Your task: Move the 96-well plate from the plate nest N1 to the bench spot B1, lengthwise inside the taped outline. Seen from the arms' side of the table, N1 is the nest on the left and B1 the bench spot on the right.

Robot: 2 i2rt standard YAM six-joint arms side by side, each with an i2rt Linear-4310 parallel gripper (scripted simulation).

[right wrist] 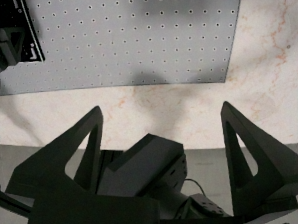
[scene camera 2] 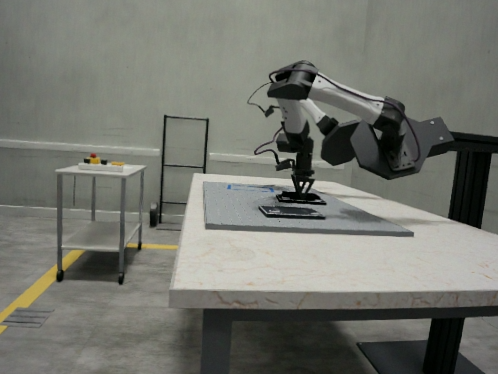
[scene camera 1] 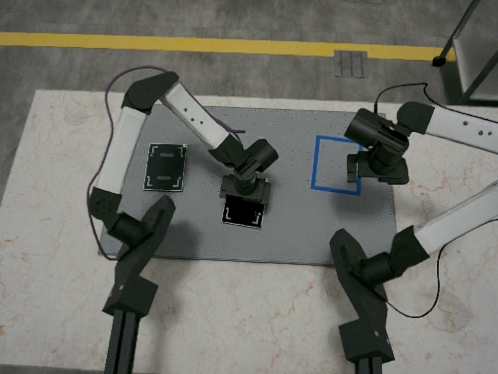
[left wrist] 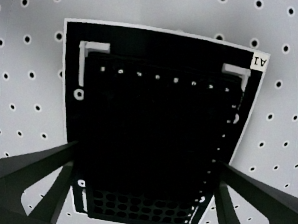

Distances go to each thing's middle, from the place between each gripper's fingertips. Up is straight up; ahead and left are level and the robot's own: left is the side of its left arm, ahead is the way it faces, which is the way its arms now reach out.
Labels:
Right now the black 96-well plate point(left wrist: 153, 90) is right at my left hand point(scene camera 1: 245, 199). From my left hand the other things lie so: nest N1 point(scene camera 1: 173, 167): 270 mm to the left, 70 mm ahead, 20 mm below.
Now: right hand point(scene camera 1: 369, 181) 20 mm past the black 96-well plate, 310 mm to the right of it and 220 mm above it. The rest, counted from my right hand: nest N1: 50 mm ahead, 580 mm to the left, 230 mm below.

